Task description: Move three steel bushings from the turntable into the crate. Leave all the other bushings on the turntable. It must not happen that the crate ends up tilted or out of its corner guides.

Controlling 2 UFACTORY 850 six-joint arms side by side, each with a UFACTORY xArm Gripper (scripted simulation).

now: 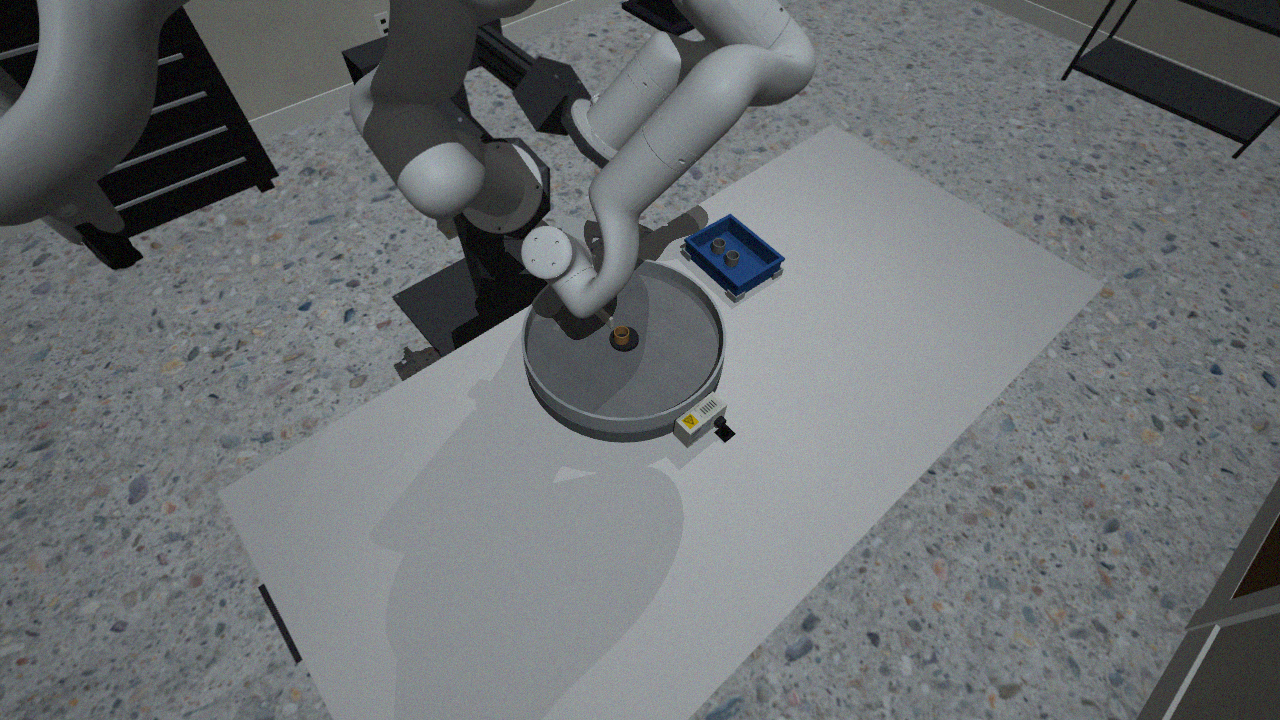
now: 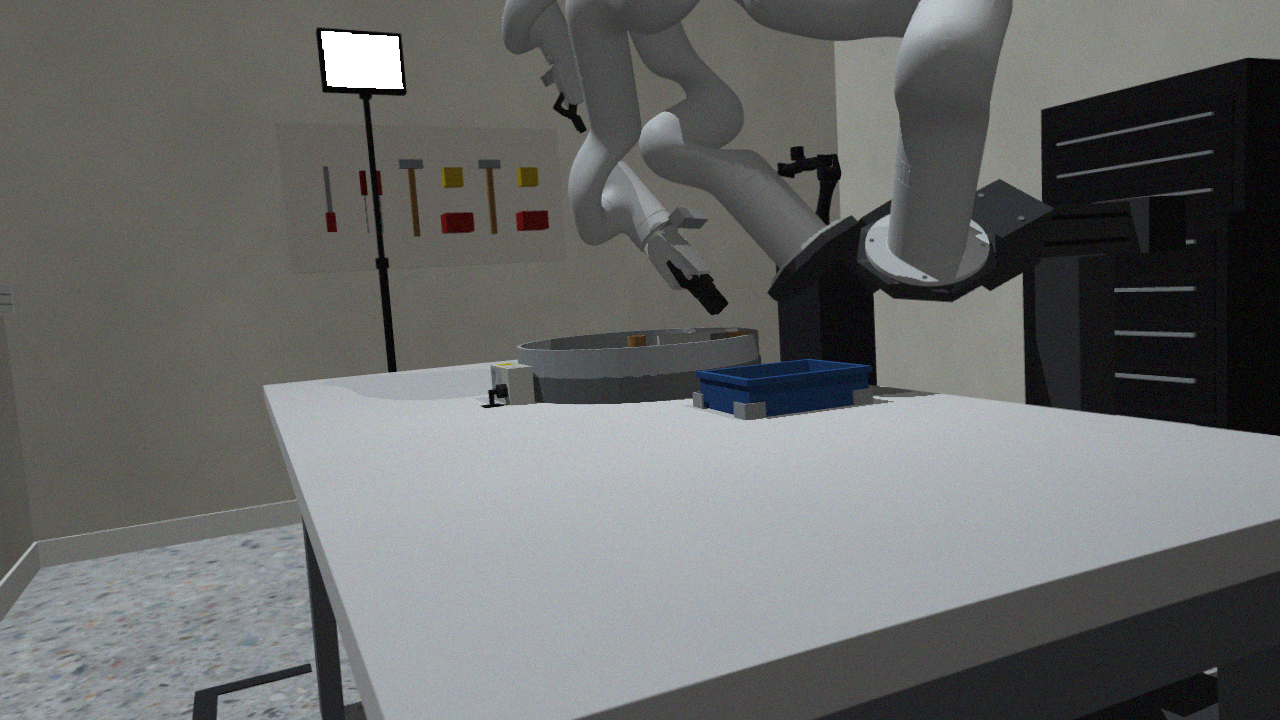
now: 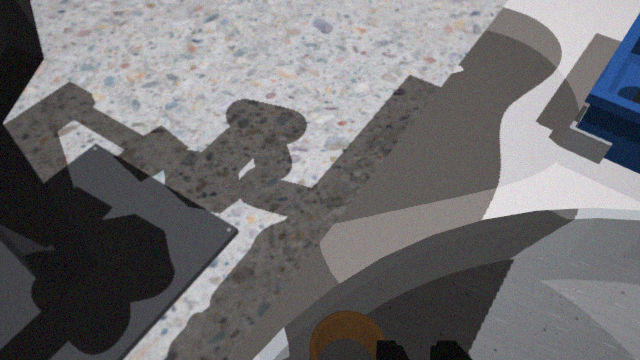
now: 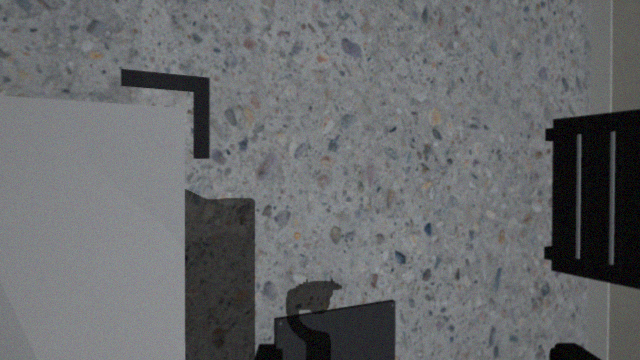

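Note:
There is a blue crate (image 2: 797, 392) here, and I can see it in image 1 (image 1: 758, 261) too. In image 4 the crate is out of frame. My right gripper (image 1: 105, 229) is visible to me again in image 2 (image 2: 598, 123), and I also see my left gripper (image 2: 720, 309).

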